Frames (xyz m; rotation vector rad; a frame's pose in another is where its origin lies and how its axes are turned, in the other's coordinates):
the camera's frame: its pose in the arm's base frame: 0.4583 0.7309 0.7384 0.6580 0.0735 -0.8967
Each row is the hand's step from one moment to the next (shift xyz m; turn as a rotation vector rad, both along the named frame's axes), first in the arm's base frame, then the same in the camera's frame.
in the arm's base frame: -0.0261 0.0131 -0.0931 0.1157 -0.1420 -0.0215
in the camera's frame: 0.0045 -0.0602 -0.0767 0.1800 0.0124 0.0383
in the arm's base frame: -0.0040 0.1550 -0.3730 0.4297 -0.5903 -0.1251
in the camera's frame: 0.0101 -0.1209 -0.3853 0.7272 -0.0044 0.1412
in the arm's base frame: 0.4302 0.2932 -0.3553 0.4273 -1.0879 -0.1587
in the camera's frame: 0.1834 0.2722 -0.5381 1.0851 -0.2433 0.3932
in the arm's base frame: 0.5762 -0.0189 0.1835 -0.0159 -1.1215 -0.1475
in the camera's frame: 0.3198 0.5121 0.0389 0.8234 -0.5824 0.5125
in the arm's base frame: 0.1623 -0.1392 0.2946 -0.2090 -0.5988 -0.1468
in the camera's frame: 0.1049 0.2065 0.2808 0.3343 -0.4942 0.2605
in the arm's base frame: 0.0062 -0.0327 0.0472 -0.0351 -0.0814 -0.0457
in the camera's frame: 0.0115 0.0137 0.0549 0.0496 -0.0850 0.0161
